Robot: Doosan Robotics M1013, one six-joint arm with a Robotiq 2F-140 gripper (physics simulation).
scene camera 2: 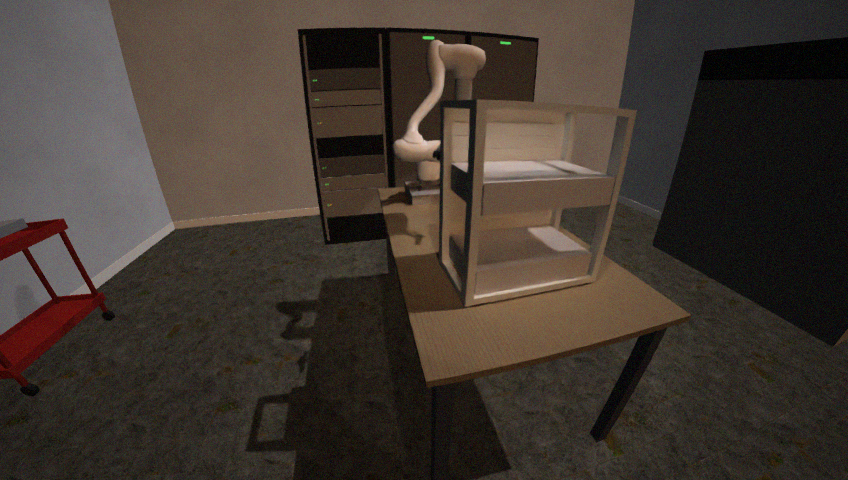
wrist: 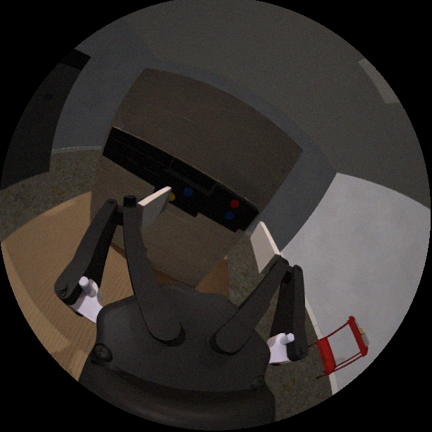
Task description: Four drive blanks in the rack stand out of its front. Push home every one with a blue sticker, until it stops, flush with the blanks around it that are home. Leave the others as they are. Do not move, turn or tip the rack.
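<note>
The rack (scene camera 2: 480, 237) (wrist: 200, 125) stands upright on the table; its front shows in the wrist view with a dark band of drive blanks across it. In the wrist view two round blue stickers (wrist: 188, 192) (wrist: 229, 216) show on dark blanks. A red sticker (wrist: 235, 204) lies just above the right blue one. A yellow sticker (wrist: 172, 197) sits left of the other blue one, partly behind a fingertip. My gripper (wrist: 212, 213) is open and empty, apart from the rack front. In scene camera 2 the rack hides the gripper. How far each blank stands out is hard to tell.
The rack stands on a wooden table (scene camera 2: 535, 339) (wrist: 45, 250). A red cart (scene camera 2: 35, 333) (wrist: 326, 355) stands on the floor to one side. Tall dark server cabinets (scene camera 2: 385, 118) stand behind the arm, and a large dark cabinet (scene camera 2: 761, 178) stands at the right of scene camera 2.
</note>
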